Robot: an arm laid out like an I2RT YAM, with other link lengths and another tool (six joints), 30 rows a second.
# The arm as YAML. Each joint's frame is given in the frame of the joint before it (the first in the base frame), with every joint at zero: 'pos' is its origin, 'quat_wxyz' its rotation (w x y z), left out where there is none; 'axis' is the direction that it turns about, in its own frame. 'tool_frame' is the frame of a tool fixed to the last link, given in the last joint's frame.
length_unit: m
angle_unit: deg
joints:
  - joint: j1
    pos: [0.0, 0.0, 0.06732]
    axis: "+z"
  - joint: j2
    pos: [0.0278, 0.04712, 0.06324]
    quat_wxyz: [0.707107, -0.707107, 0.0, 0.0]
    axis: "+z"
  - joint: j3
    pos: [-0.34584, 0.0, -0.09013]
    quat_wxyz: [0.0, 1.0, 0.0, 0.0]
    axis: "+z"
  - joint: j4
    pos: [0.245, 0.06, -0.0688]
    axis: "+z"
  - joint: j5
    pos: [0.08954, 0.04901, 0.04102]
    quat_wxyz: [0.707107, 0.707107, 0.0, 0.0]
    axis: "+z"
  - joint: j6
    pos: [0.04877, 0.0, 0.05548]
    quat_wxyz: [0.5, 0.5, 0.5, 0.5]
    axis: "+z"
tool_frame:
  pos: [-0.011, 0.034, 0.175]
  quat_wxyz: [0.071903, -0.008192, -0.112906, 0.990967]
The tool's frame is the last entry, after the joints.
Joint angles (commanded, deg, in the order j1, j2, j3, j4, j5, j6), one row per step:
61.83 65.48 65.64 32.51 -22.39 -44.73
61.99 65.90 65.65 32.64 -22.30 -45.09
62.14 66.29 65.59 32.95 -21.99 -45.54
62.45 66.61 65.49 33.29 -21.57 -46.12
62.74 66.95 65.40 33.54 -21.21 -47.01
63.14 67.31 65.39 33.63 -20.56 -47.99
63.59 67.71 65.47 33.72 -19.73 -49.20
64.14 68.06 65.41 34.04 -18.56 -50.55
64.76 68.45 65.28 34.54 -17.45 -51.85
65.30 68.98 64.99 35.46 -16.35 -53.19
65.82 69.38 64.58 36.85 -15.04 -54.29
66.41 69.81 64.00 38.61 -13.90 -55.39
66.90 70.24 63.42 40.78 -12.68 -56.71
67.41 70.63 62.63 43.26 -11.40 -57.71
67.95 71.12 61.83 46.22 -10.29 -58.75
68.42 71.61 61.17 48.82 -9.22 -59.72
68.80 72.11 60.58 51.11 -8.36 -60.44
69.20 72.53 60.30 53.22 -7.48 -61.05
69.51 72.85 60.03 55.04 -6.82 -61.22
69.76 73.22 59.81 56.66 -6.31 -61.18
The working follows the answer.
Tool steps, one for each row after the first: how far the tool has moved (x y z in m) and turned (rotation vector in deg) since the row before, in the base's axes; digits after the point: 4 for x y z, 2 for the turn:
0.0010 0.0032 -0.0019 -0.24 -0.14 -0.09
0.0017 0.0026 -0.0013 -0.06 -0.18 -0.33
0.0008 0.0024 -0.0009 0.01 -0.27 -0.33
0.0010 0.0026 -0.0014 -0.11 -0.52 -0.46
0.0015 0.0029 -0.0014 -0.14 -0.42 -0.64
0.0019 0.0029 -0.0007 -0.07 -0.56 -0.85
0.0023 0.0023 -0.0003 0.11 -0.58 -1.11
0.0015 0.0027 -0.0005 0.14 -0.60 -0.97
0.0023 0.0031 -0.0009 0.22 -0.68 -1.07
0.0023 0.0011 0.0011 0.71 -0.56 -1.15
0.0010 0.0013 0.0010 0.82 -0.68 -0.94
0.0016 -0.0003 0.0030 1.18 -0.95 -1.24
0.0013 -0.0010 0.0026 1.36 -0.66 -1.10
0.0002 -0.0014 0.0039 1.66 -0.87 -0.96
0.0006 -0.0013 0.0032 1.46 -0.70 -0.96
0.0006 -0.0008 0.0021 1.22 -0.49 -0.74
0.0000 -0.0020 0.0044 1.43 -0.43 -0.66
-0.0004 -0.0020 0.0036 1.28 -0.15 -0.30
-0.0003 -0.0011 0.0026 1.09 -0.01 -0.10

Tool pose at each row, in the base's axes (x y z in m, rotation vector in deg; rounded; the steps above come from the unrounded poses):
0.1424 0.3826 0.6369 -45.40 47.94 107.01
0.1434 0.3858 0.6351 -45.61 48.11 106.79
0.1451 0.3884 0.6338 -45.62 48.14 106.38
0.1460 0.3908 0.6328 -45.66 48.05 105.95
0.1470 0.3935 0.6314 -45.92 47.94 105.24
0.1485 0.3964 0.6301 -46.02 47.97 104.41
0.1504 0.3992 0.6294 -46.07 47.91 103.34
0.1527 0.4015 0.6291 -45.88 47.72 102.08
0.1542 0.4042 0.6286 -45.75 47.46 100.95
0.1565 0.4073 0.6277 -45.58 47.08 99.71
0.1588 0.4084 0.6288 -44.94 46.36 98.61
0.1599 0.4096 0.6298 -44.44 45.40 97.65
0.1615 0.4093 0.6328 -43.75 44.01 96.40
0.1628 0.4084 0.6354 -42.78 42.63 95.45
0.1630 0.4070 0.6393 -41.83 40.81 94.59
0.1636 0.4057 0.6425 -40.88 39.30 93.75
0.1641 0.4049 0.6446 -40.06 38.10 93.14
0.1641 0.4029 0.6490 -39.07 36.73 92.67
0.1637 0.4009 0.6525 -38.12 35.61 92.61
0.1634 0.3998 0.6551 -37.28 34.71 92.75

